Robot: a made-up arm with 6 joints.
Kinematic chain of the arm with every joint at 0, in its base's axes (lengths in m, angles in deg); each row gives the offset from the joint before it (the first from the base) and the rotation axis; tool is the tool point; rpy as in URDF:
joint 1: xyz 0 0 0.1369 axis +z
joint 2: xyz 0 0 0 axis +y
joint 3: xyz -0.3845 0 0.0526 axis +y
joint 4: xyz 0.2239 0 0.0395 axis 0.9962 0 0.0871
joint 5: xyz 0 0 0 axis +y
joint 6: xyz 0.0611 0 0.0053 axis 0.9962 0 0.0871
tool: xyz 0 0 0 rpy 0 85 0
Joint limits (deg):
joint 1: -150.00..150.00
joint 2: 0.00..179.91
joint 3: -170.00..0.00
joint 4: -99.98..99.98
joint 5: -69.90..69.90
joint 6: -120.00..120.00
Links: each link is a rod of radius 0.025 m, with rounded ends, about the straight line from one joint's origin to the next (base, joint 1, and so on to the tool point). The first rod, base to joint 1, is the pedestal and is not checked.
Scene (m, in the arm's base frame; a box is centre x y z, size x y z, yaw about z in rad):
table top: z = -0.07
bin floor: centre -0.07 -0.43 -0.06 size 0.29 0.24 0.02 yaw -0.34
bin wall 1: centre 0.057 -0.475 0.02 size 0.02 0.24 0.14 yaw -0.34
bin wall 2: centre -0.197 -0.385 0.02 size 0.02 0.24 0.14 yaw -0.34
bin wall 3: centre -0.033 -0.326 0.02 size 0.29 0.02 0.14 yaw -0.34
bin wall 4: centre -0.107 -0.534 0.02 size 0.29 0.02 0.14 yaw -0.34
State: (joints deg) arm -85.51 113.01 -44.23 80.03 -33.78 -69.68
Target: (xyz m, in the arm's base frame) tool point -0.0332 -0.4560 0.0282
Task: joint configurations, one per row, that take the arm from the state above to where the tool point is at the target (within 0.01 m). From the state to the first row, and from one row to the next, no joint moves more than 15 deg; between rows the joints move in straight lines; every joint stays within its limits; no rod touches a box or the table.
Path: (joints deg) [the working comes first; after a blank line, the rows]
Joints at the target: -90.26 148.96 -69.24 76.95 -31.42 -69.68
Straight joint move there: clear.

1: -87.09 124.99 -52.57 79.00 -32.99 -69.68
2: -88.68 136.98 -60.91 77.98 -32.20 -69.68
3: -90.26 148.96 -69.24 76.95 -31.42 -69.68

